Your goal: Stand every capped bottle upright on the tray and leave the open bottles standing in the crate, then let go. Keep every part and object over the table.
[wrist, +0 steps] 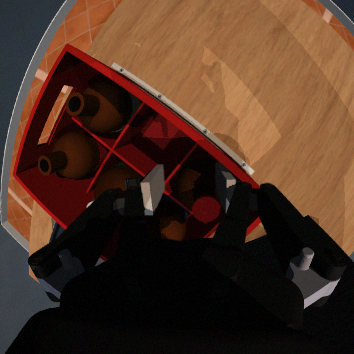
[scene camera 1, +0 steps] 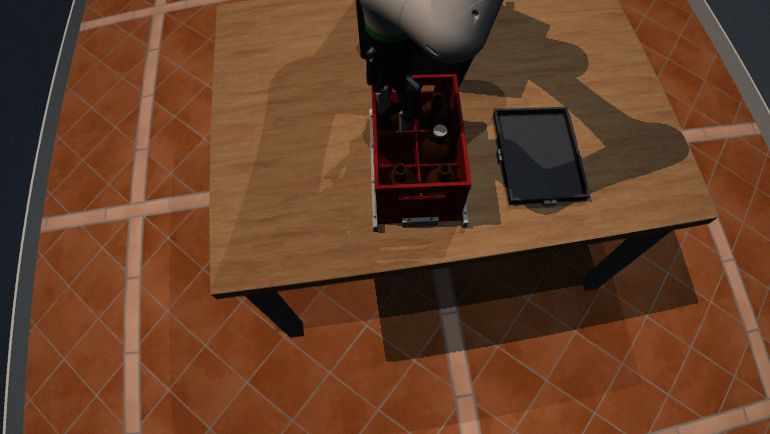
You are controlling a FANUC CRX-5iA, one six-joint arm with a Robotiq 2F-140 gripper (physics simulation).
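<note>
The red crate [scene camera 1: 388, 202] [wrist: 42, 192] has six compartments. Two open brown bottles [scene camera 1: 400, 173] [scene camera 1: 444, 173] [wrist: 105, 107] [wrist: 77, 155] stand in its front compartments. A white-capped bottle [scene camera 1: 437, 146] [wrist: 116, 180] stands middle right; the middle-left compartment is empty. An open bottle [scene camera 1: 437, 105] stands back right. A red-capped bottle [wrist: 206, 209] is in the back-left compartment, mostly hidden by the gripper in the scene view. My gripper [scene camera 1: 393, 110] [wrist: 189, 175] is partly open over that compartment, its fingers on either side of the red-capped bottle, not clamped. The black tray [scene camera 1: 539, 172] holds no bottle.
The wooden table [scene camera 1: 291, 231] carries the crate, with the tray standing to its right. Metal rails [scene camera 1: 373, 177] [wrist: 182, 114] run along the crate's base. Crate walls and dividers surround the fingers. The table's front edge lies beyond the crate.
</note>
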